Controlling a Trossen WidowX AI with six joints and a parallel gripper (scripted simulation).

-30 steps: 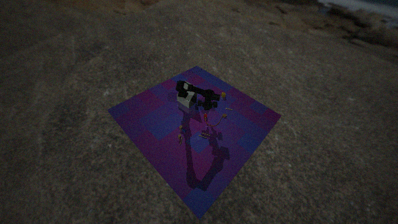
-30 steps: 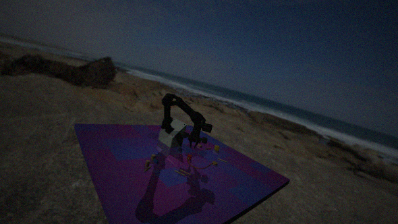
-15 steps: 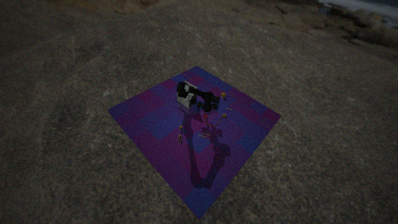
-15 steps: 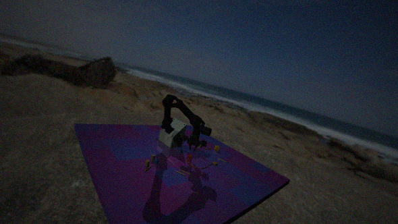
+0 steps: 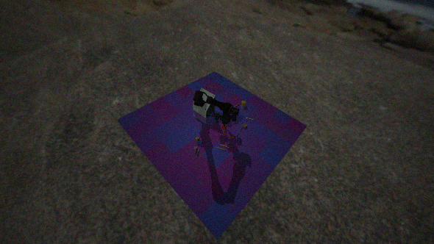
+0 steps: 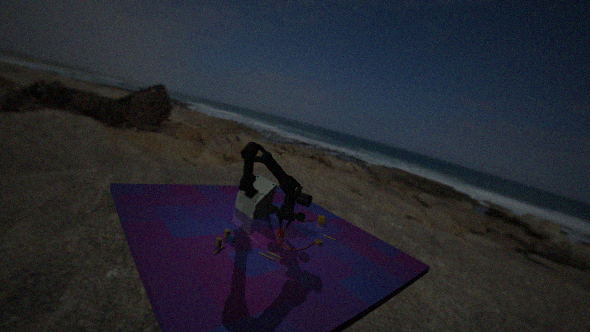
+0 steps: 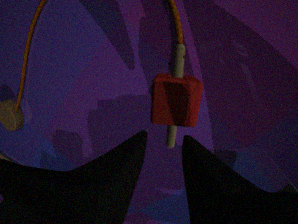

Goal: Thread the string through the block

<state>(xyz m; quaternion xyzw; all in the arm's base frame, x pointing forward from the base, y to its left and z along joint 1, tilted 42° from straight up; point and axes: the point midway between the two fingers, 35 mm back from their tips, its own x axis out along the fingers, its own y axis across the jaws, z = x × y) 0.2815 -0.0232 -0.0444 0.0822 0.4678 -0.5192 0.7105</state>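
My gripper tip is now 1 cm short of the red block, 2 cm to the left of it and 2 cm above it. From my gripper tip the other things lie so: yellow cube: 3 cm behind, 38 cm to the left, 1 cm below; then blue piece: 3 cm behind, 29 cm to the right, 2 cm below; then round button: 15 cm ahead, 13 cm to the left, 2 cm below.
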